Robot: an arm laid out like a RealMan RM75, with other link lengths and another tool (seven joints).
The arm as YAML. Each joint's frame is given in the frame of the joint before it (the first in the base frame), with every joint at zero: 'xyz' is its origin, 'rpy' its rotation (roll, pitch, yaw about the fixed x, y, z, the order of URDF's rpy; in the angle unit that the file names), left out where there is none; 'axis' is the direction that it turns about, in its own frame. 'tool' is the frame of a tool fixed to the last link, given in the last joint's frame.
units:
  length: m
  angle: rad
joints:
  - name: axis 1
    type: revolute
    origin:
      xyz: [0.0, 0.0, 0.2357]
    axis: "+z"
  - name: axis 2
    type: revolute
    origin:
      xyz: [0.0, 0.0, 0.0]
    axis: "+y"
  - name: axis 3
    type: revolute
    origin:
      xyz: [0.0, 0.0, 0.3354]
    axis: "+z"
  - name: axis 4
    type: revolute
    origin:
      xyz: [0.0, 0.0, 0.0]
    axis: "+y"
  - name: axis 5
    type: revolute
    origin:
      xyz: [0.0, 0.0, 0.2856]
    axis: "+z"
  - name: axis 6
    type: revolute
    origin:
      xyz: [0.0, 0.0, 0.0]
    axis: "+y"
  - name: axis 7
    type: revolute
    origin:
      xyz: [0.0, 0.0, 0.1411]
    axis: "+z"
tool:
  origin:
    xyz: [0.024, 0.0, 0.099]
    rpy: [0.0, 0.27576, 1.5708]
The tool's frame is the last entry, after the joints.
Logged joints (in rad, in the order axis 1, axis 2, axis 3, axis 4, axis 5, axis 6, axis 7), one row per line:
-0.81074, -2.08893, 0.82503, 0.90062, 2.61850, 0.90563, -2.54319
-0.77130, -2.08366, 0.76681, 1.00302, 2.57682, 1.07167, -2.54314
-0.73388, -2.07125, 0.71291, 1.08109, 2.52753, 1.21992, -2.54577
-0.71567, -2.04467, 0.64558, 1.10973, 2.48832, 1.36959, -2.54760
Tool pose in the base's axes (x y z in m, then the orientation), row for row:
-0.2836, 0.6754, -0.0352, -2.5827, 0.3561, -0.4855
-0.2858, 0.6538, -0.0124, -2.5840, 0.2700, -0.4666
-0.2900, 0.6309, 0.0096, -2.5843, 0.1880, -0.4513
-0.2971, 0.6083, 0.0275, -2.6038, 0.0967, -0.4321
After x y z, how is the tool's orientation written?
As angles about the fixed x, y, z axes (roll, pitch, yaw), in radians.
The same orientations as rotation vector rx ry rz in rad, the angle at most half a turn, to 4 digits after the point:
-2.4011, 0.7279, 0.2649
-2.4433, 0.6819, 0.1672
-2.4770, 0.6394, 0.0713
-2.5283, 0.5903, -0.0307

